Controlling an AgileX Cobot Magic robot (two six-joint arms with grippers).
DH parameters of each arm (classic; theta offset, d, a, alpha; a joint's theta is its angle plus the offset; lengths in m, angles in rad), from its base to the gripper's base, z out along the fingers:
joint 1: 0 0.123 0 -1.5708
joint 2: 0.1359 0 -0.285 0
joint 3: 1.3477 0 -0.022 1.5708
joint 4: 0 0.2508 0 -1.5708
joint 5: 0 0 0.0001 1.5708
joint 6: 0 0.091 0 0
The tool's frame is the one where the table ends.
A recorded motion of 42 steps. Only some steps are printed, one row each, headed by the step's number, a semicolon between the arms.
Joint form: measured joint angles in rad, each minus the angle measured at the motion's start. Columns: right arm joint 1, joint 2, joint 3, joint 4, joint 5, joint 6; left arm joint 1, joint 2, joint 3, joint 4, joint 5, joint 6.
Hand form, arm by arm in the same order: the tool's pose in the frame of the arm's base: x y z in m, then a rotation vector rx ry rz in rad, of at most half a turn. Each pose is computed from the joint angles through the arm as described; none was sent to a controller.
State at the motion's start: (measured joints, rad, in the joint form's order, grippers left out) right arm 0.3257 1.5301 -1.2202 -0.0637 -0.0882 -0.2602; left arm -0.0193 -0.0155 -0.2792 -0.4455 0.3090 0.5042
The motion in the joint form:
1: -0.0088 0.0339 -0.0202 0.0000 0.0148 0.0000; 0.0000 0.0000 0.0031 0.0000 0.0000 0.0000
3: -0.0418 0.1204 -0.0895 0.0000 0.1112 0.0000; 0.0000 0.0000 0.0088 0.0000 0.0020 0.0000
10: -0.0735 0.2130 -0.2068 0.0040 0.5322 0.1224; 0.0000 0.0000 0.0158 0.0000 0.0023 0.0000
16: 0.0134 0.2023 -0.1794 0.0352 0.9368 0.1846; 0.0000 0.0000 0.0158 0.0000 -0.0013 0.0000
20: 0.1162 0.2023 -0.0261 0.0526 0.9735 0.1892; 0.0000 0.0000 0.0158 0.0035 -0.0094 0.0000
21: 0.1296 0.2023 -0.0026 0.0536 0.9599 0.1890; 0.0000 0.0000 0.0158 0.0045 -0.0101 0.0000
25: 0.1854 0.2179 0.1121 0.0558 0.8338 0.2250; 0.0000 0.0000 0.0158 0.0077 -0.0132 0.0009
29: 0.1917 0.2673 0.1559 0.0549 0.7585 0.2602; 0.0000 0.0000 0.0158 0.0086 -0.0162 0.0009
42: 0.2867 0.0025 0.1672 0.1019 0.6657 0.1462; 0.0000 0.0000 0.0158 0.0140 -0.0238 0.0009
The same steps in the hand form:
1: 0.3566 0.1174 0.3534 -0.5492 1.6447 -0.0010; 0.0315 -0.0126 0.2792 0.1775 1.4628 -0.0497
3: 0.3809 0.1110 0.3348 -0.5518 1.7631 -0.0293; 0.0322 -0.0127 0.2772 0.1785 1.4702 -0.0507
10: 0.3945 0.0993 0.3024 -0.4802 2.1907 0.0040; 0.0330 -0.0127 0.2750 0.1787 1.4775 -0.0514
16: 0.3532 0.1225 0.2750 -0.5665 2.6045 0.0507; 0.0330 -0.0126 0.2753 0.1771 1.4743 -0.0503
20: 0.3157 0.1485 0.2310 -0.7328 2.7619 0.0625; 0.0330 -0.0122 0.2759 0.1754 1.4674 -0.0446
21: 0.3111 0.1516 0.2252 -0.7537 2.7668 0.0640; 0.0330 -0.0121 0.2760 0.1756 1.4669 -0.0434
25: 0.2943 0.1645 0.1935 -0.7824 2.7656 0.0843; 0.0330 -0.0119 0.2762 0.1765 1.4643 -0.0387
29: 0.2935 0.1665 0.1680 -0.7487 2.7941 0.0858; 0.0330 -0.0118 0.2764 0.1756 1.4617 -0.0370
42: 0.2602 0.1851 0.2560 -0.8778 2.4015 0.2335; 0.0330 -0.0114 0.2770 0.1751 1.4553 -0.0296

